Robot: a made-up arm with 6 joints.
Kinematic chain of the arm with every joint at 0, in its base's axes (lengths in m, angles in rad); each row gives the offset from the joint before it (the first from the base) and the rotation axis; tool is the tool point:
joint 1: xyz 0 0 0.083 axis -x
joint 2: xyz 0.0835 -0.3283 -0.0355 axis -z
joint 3: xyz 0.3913 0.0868 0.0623 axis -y
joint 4: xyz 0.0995 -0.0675 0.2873 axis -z
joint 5: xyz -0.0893 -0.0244 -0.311 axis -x
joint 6: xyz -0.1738 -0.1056 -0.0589 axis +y
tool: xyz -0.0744 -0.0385 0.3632
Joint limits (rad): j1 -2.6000..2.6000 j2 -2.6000..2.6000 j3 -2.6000..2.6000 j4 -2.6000..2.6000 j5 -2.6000..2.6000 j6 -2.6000..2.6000
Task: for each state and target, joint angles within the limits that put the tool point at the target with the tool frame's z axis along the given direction. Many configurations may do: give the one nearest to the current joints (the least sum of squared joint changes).
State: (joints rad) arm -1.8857 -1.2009 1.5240 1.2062 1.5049 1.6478
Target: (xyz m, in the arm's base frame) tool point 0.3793 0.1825 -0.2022 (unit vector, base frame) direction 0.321 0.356 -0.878
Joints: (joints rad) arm -2.2974 -0.4196 1.8864 1.0454 1.4107 1.7692
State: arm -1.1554 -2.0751 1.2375 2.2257 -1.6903 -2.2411
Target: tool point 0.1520 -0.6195 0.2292 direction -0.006 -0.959 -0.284
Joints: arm -0.7763 -1.3595 1.8845 2.5941 -2.4831 -2.6000
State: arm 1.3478 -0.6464 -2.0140 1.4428 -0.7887 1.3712
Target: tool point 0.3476 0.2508 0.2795 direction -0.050 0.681 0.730
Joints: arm 1.9650 -0.3034 -1.8059 1.8351 0.0603 1.9826
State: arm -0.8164 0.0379 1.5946 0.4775 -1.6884 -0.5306
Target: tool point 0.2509 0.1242 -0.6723 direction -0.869 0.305 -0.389
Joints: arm -1.2024 0.6318 1.3698 0.2840 -1.0716 -0.3091
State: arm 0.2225 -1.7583 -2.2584 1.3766 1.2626 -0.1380
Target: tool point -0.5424 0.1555 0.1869 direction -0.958 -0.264 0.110
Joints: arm 0.0348 -1.6806 -2.1747 0.9324 1.8811 -0.9001
